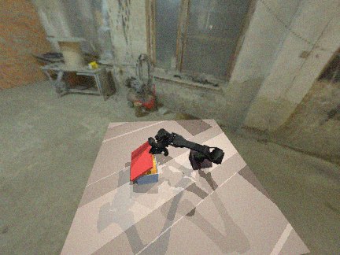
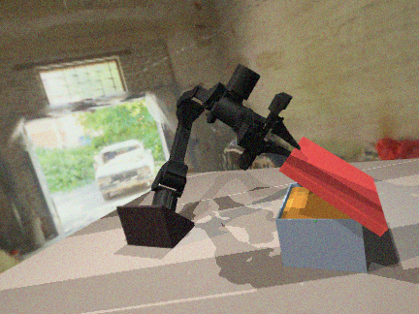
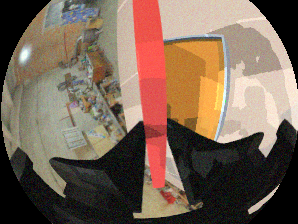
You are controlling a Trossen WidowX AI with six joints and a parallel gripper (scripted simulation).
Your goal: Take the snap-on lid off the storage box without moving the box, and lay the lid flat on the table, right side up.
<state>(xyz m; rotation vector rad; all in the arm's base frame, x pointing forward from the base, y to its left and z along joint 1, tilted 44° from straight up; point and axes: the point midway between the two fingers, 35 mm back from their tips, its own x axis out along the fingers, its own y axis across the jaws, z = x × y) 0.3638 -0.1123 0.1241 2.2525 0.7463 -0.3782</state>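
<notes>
The red lid lies 7 cm ahead of my gripper tip, 5 cm below it and 1 cm to the right of it. From my gripper tip the other things lie so: storage box: 16 cm below, 3 cm ahead.
</notes>
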